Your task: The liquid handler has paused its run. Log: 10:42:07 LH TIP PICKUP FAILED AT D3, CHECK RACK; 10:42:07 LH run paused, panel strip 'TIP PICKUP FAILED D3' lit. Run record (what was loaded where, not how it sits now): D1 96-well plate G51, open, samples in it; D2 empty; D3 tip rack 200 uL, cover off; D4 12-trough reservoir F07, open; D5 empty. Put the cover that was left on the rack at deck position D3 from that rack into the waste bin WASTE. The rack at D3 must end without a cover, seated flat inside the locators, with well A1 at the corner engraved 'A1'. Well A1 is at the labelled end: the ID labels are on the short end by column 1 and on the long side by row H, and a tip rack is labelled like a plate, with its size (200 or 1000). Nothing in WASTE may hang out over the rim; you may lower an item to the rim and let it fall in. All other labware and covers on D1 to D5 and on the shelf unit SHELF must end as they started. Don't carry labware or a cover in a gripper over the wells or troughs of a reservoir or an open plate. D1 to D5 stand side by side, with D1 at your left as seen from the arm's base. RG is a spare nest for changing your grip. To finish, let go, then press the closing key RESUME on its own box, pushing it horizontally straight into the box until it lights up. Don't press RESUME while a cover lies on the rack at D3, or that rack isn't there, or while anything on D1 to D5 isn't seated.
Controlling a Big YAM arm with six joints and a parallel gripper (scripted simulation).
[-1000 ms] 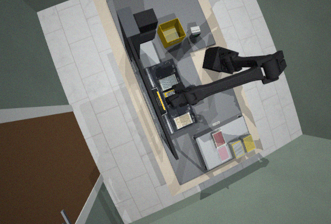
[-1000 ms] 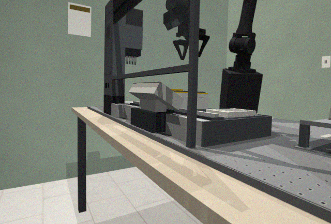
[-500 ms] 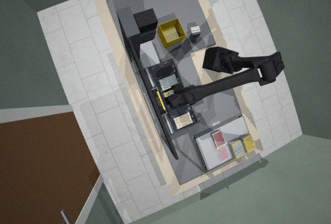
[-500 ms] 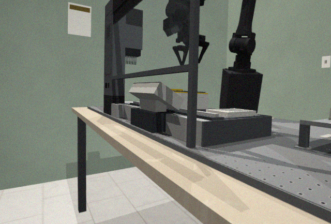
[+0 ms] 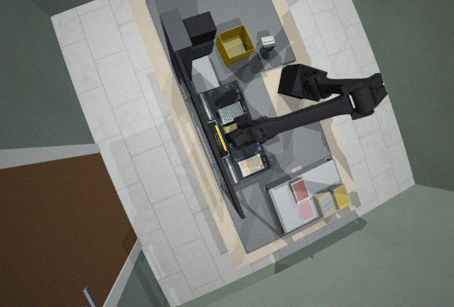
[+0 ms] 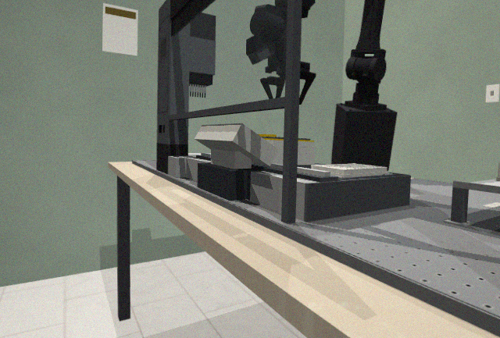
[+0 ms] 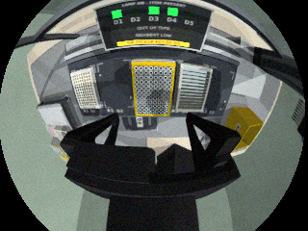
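Now: hand 1 cm to the left of the yellow-framed tip rack and 11 cm above it. The rest, counted from my hand: gantry post 14 cm ahead, 28 cm to the left, 3 cm above; then cream plate 4 cm behind, 20 cm to the left, 15 cm below; then yellow waste bin 9 cm behind, 47 cm to the right, 17 cm below.
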